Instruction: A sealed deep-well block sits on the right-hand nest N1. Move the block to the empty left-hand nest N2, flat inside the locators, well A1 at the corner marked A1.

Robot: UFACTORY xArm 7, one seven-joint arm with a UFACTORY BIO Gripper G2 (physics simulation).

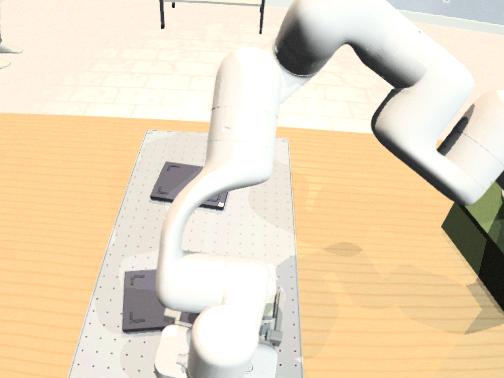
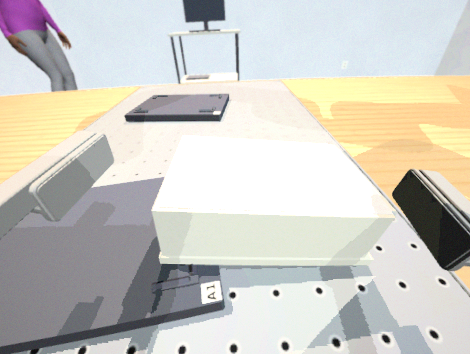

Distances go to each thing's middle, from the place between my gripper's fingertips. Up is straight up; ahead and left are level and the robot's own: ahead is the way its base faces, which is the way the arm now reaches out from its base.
My gripper is now 4 cm above the white sealed deep-well block (image 2: 224, 201), 2 cm to the left of it and 1 cm past it.
